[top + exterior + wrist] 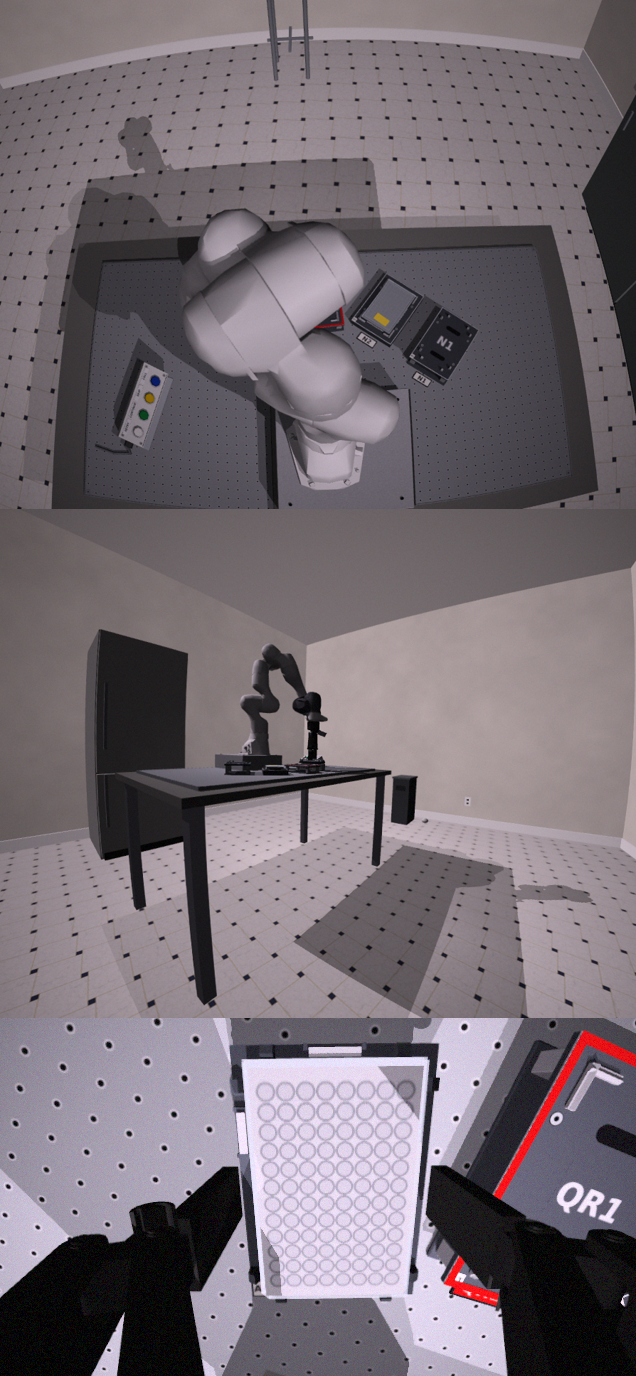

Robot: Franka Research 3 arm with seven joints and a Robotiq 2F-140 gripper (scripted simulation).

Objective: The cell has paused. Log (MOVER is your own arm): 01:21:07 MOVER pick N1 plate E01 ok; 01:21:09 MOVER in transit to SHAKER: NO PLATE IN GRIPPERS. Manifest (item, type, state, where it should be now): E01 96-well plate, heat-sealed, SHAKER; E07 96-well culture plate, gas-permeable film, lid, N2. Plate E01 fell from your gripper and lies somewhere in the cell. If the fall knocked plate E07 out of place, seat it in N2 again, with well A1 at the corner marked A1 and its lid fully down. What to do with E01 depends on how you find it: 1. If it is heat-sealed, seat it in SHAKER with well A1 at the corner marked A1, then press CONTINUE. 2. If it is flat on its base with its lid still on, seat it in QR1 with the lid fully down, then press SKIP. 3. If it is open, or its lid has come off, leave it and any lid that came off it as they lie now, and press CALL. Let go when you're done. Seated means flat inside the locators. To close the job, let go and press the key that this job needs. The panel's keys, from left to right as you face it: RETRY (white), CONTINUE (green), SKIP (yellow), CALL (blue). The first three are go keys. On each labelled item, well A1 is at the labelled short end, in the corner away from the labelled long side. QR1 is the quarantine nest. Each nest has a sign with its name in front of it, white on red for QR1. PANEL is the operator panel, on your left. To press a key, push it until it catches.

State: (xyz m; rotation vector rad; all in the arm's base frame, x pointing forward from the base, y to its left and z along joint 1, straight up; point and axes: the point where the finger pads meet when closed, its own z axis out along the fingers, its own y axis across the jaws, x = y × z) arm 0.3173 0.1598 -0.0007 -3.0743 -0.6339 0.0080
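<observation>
Right now my hand is 20 mm above the plate E01. Also, from my hand: A1 corner mark 10 mm behind, 250 mm to the right, 60 mm below; then blue key 180 mm behind, 260 mm to the left, 20 mm below; then lidded culture plate 10 mm ahead, 340 mm to the right, 50 mm below.
</observation>
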